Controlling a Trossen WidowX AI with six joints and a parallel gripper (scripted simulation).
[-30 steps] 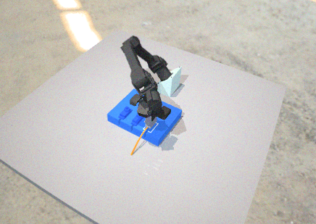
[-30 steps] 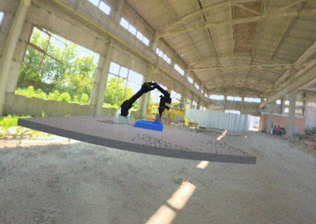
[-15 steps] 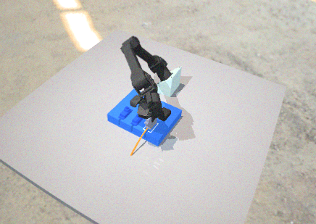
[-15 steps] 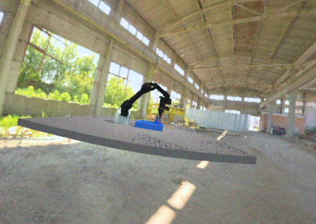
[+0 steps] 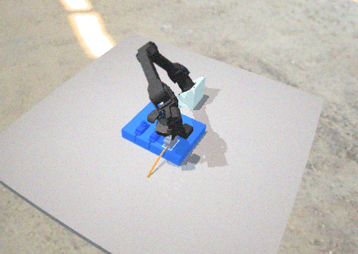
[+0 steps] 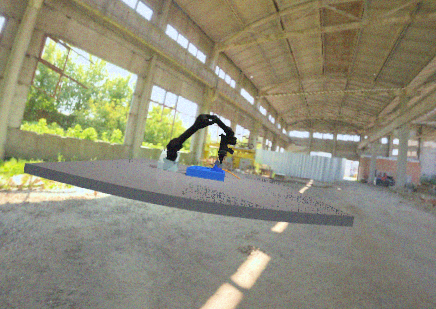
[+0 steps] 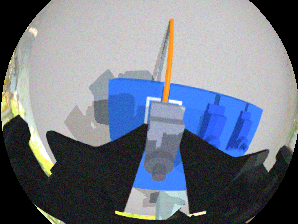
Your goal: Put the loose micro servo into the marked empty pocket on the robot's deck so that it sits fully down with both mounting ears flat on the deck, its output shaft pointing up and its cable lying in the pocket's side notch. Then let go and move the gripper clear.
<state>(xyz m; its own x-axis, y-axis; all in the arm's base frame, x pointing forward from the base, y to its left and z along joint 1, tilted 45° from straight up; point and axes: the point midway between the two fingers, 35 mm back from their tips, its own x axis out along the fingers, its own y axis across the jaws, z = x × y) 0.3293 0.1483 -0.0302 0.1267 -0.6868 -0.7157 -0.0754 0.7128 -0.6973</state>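
Right now the deck is 120 mm behind my gripper tip, 90 mm to the right of it and 70 mm below it.
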